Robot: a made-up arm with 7 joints. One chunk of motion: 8 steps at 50 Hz.
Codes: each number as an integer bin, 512 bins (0 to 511) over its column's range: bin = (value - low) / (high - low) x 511, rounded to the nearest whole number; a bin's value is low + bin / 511 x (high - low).
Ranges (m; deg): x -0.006..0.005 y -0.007..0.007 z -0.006..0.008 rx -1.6..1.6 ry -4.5..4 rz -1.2..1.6
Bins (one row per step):
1: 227 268 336 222 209 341
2: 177 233 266 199 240 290
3: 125 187 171 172 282 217
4: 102 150 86 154 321 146
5: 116 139 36 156 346 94
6: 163 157 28 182 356 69
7: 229 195 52 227 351 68
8: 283 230 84 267 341 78
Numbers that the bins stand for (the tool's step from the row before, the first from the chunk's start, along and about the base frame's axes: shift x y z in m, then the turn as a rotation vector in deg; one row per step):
1: -0.00111 0.00034 0.00321 -0.210 -1.023 0.668
2: -0.00219 -0.00062 0.00129 -0.354 -0.508 0.389
3: -0.00331 -0.00188 -0.00132 -0.523 0.191 -0.011
4: -0.00380 -0.00289 -0.00364 -0.636 0.840 -0.400
5: -0.00350 -0.00319 -0.00501 -0.623 1.255 -0.685
6: -0.00249 -0.00270 -0.00523 -0.460 1.422 -0.822
7: -0.00107 -0.00166 -0.00458 -0.178 1.339 -0.827
8: 0.00009 -0.00070 -0.00370 0.072 1.172 -0.773

